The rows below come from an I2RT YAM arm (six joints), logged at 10 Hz.
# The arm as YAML. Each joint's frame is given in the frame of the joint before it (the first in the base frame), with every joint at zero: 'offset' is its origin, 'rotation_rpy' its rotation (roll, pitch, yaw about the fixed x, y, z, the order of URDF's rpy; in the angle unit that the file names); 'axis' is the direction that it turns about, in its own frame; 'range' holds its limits. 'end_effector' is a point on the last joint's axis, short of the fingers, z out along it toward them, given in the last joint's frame.
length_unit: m
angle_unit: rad
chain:
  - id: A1
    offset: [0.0, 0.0, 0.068]
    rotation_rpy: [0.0, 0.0, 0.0]
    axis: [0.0, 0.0, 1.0]
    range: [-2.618, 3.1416]
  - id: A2
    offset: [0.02, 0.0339, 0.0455]
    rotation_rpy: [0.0, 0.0, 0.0]
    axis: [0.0, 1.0, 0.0]
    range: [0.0, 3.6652]
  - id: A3
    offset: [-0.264, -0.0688, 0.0]
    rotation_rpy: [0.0, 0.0, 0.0]
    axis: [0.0, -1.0, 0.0]
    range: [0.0, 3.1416]
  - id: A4
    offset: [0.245, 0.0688, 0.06]
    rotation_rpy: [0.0, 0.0, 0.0]
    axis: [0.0, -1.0, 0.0]
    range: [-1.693, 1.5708]
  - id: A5
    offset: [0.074, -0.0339, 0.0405]
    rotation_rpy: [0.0, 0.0, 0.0]
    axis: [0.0, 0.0, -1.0]
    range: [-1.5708, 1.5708]
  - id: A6
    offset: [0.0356, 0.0, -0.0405]
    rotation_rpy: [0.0, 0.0, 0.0]
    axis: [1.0, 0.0, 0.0]
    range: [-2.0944, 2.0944]
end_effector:
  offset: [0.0, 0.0, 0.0]
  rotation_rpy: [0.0, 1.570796, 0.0]
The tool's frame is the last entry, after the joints.
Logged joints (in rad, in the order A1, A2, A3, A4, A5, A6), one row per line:
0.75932 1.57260 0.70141 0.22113 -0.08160 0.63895
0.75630 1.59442 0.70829 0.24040 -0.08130 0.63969
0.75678 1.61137 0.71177 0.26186 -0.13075 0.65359
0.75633 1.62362 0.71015 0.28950 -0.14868 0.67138
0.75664 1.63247 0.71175 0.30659 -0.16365 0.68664
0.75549 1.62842 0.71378 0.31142 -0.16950 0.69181
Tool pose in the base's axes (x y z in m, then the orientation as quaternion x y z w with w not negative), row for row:
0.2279 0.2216 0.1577 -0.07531 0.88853 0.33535 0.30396
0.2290 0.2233 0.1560 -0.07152 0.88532 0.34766 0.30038
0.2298 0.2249 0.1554 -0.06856 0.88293 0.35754 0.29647
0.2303 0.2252 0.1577 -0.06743 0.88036 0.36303 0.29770
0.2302 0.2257 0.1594 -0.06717 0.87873 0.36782 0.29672
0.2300 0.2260 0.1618 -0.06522 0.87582 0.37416 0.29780
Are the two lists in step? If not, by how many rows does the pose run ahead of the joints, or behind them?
The pose runs 2 rows ahead of the joints: the pose in row i belongs to the joints in row i + 2.
